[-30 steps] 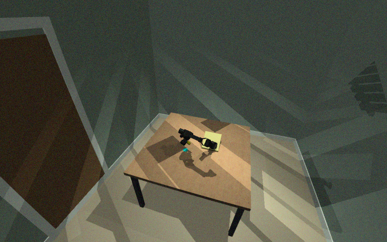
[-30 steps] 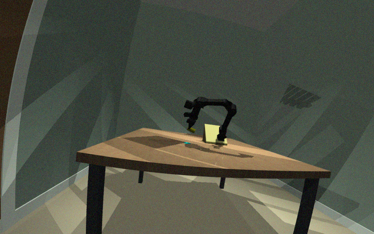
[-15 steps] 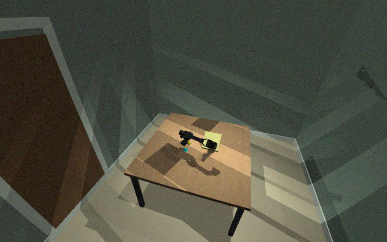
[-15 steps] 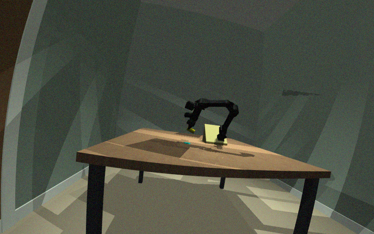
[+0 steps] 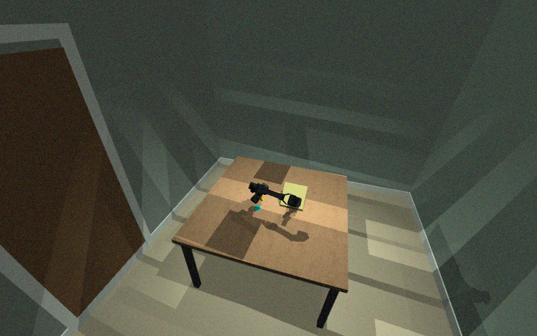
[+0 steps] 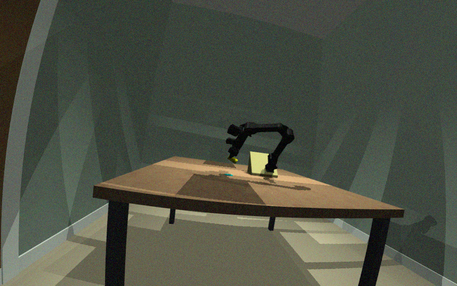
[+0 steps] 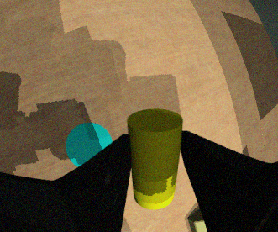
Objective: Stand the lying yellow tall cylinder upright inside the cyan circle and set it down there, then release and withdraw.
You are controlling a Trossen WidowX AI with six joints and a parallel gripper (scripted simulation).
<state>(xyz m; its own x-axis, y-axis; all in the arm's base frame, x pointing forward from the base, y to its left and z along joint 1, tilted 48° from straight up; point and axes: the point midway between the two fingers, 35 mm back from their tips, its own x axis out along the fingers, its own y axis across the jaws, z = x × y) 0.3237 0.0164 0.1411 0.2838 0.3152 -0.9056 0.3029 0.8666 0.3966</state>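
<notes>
My gripper tip is now 3 cm to the right of the cyan circle and 12 cm above it. From my gripper tip the other things lie so: yellow cylinder (2 cm behind, 1 cm below).
</notes>
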